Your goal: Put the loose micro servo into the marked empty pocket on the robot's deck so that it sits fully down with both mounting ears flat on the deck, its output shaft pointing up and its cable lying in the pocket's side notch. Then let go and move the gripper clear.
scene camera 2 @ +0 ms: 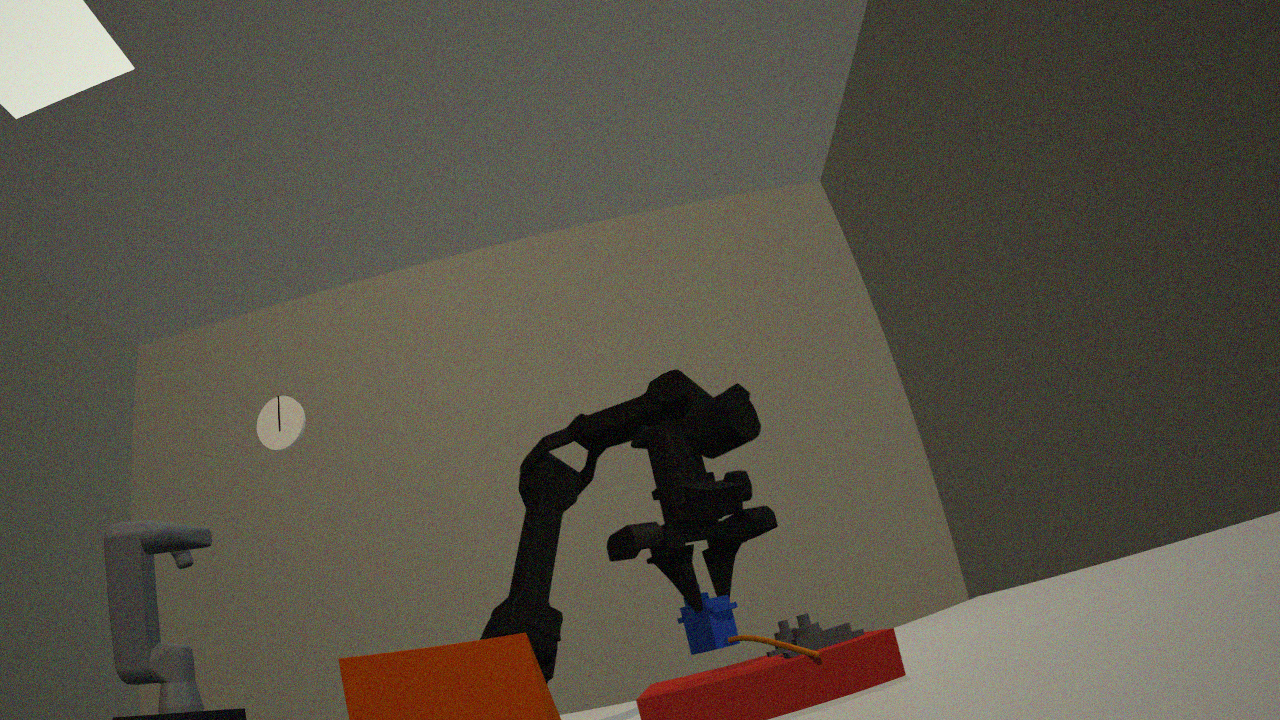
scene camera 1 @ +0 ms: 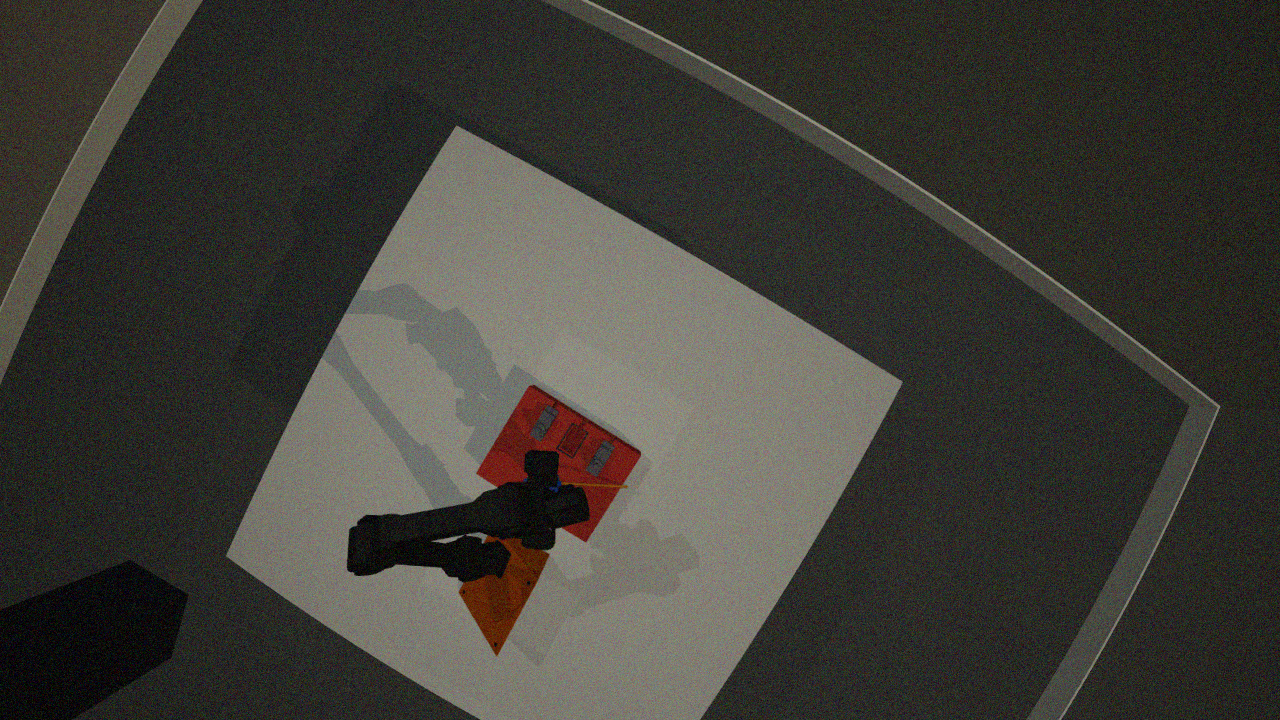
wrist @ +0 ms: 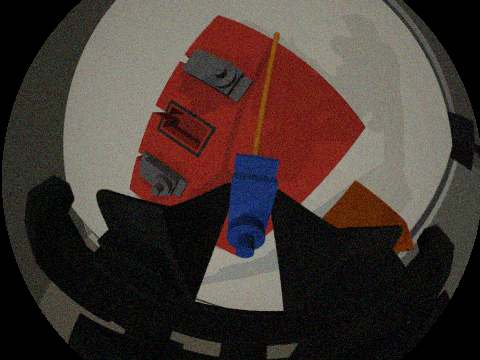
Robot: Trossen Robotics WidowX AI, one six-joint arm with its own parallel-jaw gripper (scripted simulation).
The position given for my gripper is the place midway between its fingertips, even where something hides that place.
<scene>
I see my gripper point(scene camera 2: 712, 608) and a blue micro servo point(scene camera 2: 712, 628).
The blue micro servo is seen too in the wrist view point(wrist: 254, 185). My gripper also shows in scene camera 1 point(scene camera 1: 548, 487) and in the wrist view point(wrist: 252, 192).
</scene>
